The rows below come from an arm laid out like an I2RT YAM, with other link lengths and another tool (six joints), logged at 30 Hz.
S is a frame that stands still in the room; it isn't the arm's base.
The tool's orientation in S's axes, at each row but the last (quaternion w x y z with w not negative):
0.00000 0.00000 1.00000 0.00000
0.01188 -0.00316 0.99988 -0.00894
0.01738 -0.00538 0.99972 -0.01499
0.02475 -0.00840 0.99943 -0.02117
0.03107 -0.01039 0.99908 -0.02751
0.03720 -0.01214 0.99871 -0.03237
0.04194 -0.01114 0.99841 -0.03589
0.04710 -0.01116 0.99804 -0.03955
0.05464 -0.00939 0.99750 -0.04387
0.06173 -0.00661 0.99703 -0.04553
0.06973 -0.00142 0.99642 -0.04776
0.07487 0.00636 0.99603 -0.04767
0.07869 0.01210 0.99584 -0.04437
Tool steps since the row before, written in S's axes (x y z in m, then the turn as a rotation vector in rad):
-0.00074 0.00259 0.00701 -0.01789 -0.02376 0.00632
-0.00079 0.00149 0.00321 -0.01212 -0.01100 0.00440
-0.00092 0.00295 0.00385 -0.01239 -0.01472 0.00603
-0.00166 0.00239 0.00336 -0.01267 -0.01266 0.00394
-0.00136 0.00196 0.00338 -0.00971 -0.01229 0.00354
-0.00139 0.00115 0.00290 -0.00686 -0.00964 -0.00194
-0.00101 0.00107 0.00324 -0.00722 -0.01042 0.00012
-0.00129 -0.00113 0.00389 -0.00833 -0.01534 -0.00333
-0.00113 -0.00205 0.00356 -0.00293 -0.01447 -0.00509
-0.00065 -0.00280 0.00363 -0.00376 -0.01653 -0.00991
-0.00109 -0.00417 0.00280 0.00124 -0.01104 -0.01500
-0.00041 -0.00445 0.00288 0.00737 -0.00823 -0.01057
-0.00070 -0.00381 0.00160 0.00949 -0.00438 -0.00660
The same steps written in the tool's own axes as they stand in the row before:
0.00074 0.00259 -0.00701 0.01789 -0.02376 -0.00632
0.00070 0.00144 -0.00325 0.01208 -0.01100 -0.00449
0.00075 0.00284 -0.00397 0.01234 -0.01477 -0.00602
0.00145 0.00227 -0.00354 0.01269 -0.01262 -0.00403
0.00111 0.00179 -0.00356 0.00975 -0.01228 -0.00347
0.00114 0.00099 -0.00306 0.00724 -0.00934 0.00203
0.00071 0.00085 -0.00338 0.00745 -0.01026 0.00001
0.00095 -0.00141 -0.00389 0.00900 -0.01487 0.00371
0.00079 -0.00234 -0.00347 0.00380 -0.01392 0.00597
0.00025 -0.00312 -0.00342 0.00526 -0.01552 0.01082
0.00073 -0.00442 -0.00252 0.00096 -0.00955 0.01601
-0.00005 -0.00471 -0.00247 -0.00575 -0.00705 0.01229
0.00037 -0.00395 -0.00134 -0.00840 -0.00350 0.00836

